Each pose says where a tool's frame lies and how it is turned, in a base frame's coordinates. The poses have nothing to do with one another.
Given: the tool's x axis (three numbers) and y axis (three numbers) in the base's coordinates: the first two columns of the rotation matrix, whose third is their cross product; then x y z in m.
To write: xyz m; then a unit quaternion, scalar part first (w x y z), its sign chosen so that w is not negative. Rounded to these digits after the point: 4 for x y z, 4 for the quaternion.
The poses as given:
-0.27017 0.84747 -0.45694 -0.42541 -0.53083 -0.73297 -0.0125 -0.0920 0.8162
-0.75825 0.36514 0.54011 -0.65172 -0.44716 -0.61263 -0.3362 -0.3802 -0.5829
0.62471 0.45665 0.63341 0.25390 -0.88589 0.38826 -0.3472 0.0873 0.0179
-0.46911 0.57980 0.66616 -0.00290 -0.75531 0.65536 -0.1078 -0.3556 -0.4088
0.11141 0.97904 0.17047 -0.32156 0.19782 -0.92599 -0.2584 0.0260 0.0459
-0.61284 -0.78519 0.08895 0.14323 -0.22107 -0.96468 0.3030 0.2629 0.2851
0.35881 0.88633 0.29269 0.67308 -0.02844 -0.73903 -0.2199 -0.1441 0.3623
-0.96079 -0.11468 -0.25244 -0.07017 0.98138 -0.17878 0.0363 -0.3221 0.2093
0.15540 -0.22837 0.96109 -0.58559 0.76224 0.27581 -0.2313 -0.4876 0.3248
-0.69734 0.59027 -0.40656 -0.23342 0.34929 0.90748 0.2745 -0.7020 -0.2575
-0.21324 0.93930 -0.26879 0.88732 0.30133 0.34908 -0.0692 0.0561 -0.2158
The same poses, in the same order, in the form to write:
-0.0125 -0.0920 0.8162 0.4192 -0.4349 -0.2426 0.7591
-0.3362 -0.3802 -0.5829 0.3048 0.1672 -0.4284 0.8340
-0.3472 0.0873 0.0179 0.1318 0.8916 0.1992 0.3846
-0.1078 -0.3556 -0.4088 0.1814 0.4822 0.2991 0.8032
-0.2584 0.0260 0.0459 0.6415 -0.3797 -0.4329 0.5069
0.3030 0.2629 0.2851 0.3217 -0.3001 0.5347 -0.7214
-0.2199 -0.1441 0.3623 0.4253 -0.7060 -0.5522 0.1253
0.0363 -0.3221 0.2093 0.1319 -0.0468 0.9866 -0.0843
-0.2313 -0.4876 0.3248 0.6896 0.3195 -0.6368 0.1295
0.2745 -0.7020 -0.2575 0.3695 0.1216 0.7336 0.5573
-0.0692 0.0561 -0.2158 0.2182 0.5880 0.7766 0.0596

